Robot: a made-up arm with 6 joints. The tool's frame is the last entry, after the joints.
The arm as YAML. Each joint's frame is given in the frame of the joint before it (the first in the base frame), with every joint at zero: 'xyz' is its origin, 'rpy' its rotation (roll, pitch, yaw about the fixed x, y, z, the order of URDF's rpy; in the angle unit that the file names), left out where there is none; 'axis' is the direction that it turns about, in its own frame. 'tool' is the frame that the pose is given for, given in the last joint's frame.
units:
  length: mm
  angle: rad
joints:
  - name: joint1
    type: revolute
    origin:
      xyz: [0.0, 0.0, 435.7]
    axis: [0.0, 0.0, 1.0]
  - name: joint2
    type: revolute
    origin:
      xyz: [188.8, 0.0, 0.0]
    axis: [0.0, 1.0, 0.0]
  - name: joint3
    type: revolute
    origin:
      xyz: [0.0, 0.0, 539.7]
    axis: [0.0, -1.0, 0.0]
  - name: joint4
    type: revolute
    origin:
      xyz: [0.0, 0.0, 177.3]
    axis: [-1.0, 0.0, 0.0]
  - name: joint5
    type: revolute
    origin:
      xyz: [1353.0, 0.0, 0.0]
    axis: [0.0, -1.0, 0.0]
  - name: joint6
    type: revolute
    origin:
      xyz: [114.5, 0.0, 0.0]
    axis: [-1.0, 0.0, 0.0]
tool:
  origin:
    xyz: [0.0, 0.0, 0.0]
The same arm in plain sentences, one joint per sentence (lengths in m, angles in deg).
The arm has six revolute joints in a row. What follows holds with every joint at zero, and every direction is one of the base frame's. The first joint is mounted 0.4357 m along +z from the base frame's origin and turns about +z. The second joint is mounted 0.1888 m along +x from the first joint and turns about +y. The third joint is mounted 0.5397 m along +z from the second joint and turns about -y. The fourth joint is mounted 0.1773 m along +z from the third joint and turns about -x. The fifth joint is mounted 1.353 m along +x from the fourth joint and turns about -y. The sixth joint is mounted 0.1145 m along +x from the fifth joint and turns about -x. The tool frame, which is the frame that the pose is given for, is mounted at the same point as the sixth joint; its axes are parallel to the base frame's.
